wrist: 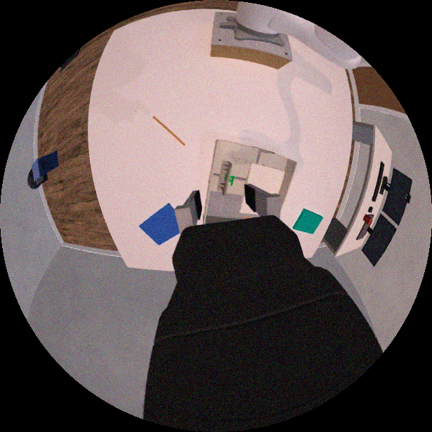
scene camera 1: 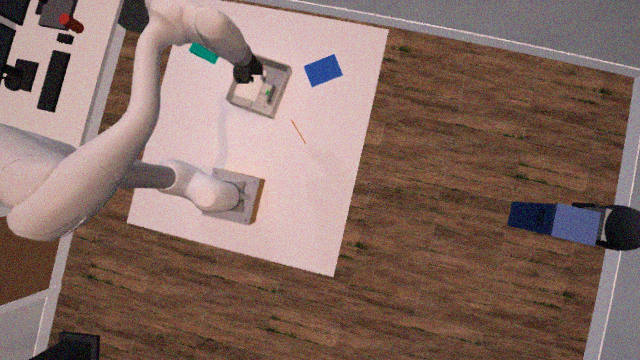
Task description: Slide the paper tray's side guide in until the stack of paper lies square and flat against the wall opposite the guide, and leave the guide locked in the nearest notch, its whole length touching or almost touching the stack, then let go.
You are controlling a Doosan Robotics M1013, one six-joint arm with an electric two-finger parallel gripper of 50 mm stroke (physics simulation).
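Frame: origin at the arm's base, x ahead, y left, z up, level; metres.
Seen in the pictures: gripper, fingertip midpoint: point(scene camera 1: 258, 80).
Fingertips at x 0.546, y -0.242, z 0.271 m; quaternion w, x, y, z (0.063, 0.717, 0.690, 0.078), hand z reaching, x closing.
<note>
A point is followed by its place in that frame.
The paper tray point(scene camera 1: 283, 92) @[x 0.662, y -0.267, z -0.096 m] point(wrist: 211, 165) is a shallow grey-beige box on the white table. A pale stack of paper point(scene camera 1: 246, 93) @[x 0.644, y -0.036, z -0.074 m] point(wrist: 266, 177) lies in it, towards the wall on the teal block's side; my finger hides part of it in the wrist view. The side guide point(scene camera 1: 270, 93) @[x 0.634, y -0.197, z -0.051 m] point(wrist: 224, 176), ribbed with a green piece, stands across a gap from the stack, nearer the opposite wall. Whether the stack is square and flat against its wall is not clear. My gripper point(scene camera 1: 259, 78) @[x 0.546, y -0.242, z 0.271 m] point(wrist: 222, 195) is open and empty, above the tray, its fingers apart and not around the guide.
A blue block point(scene camera 1: 323, 70) @[x 0.814, y -0.515, z -0.107 m] point(wrist: 161, 224) lies on one side of the tray, a teal block point(scene camera 1: 203, 52) @[x 0.931, y 0.281, z -0.097 m] point(wrist: 308, 221) on the other. A thin orange stick point(scene camera 1: 298, 131) @[x 0.416, y -0.371, z -0.107 m] point(wrist: 169, 131) lies on the white table point(scene camera 1: 310, 200) @[x -0.014, y -0.463, z -0.115 m]. The robot's base plate point(scene camera 1: 252, 212) @[x -0.093, y -0.129, z -0.031 m] point(wrist: 250, 55) stands farther off.
</note>
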